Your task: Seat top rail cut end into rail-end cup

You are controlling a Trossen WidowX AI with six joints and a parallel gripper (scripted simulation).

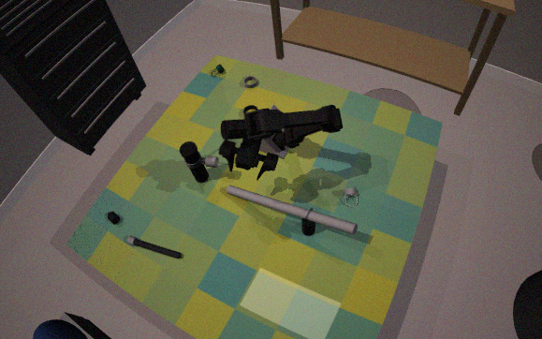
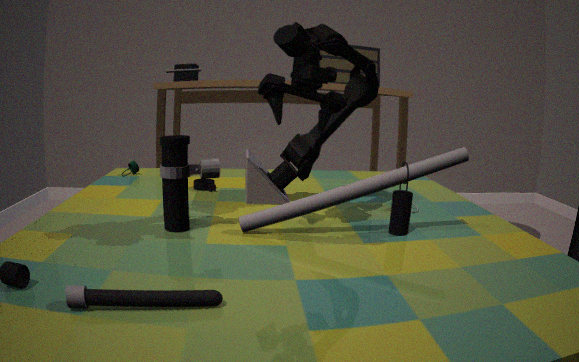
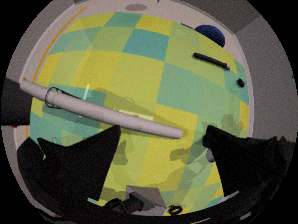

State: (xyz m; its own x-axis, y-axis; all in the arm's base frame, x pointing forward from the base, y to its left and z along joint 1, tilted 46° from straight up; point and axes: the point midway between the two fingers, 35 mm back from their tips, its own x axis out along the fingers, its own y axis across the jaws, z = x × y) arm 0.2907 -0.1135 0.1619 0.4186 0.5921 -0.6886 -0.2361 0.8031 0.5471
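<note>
Now: the rail-end cup 200 mm to the right of my gripper tip, 90 mm below it and 30 mm behind it. Round my gripper tip: short black post 240 mm to the left, 120 mm below; then green clip 590 mm to the right, 590 mm behind, 210 mm below.
</note>
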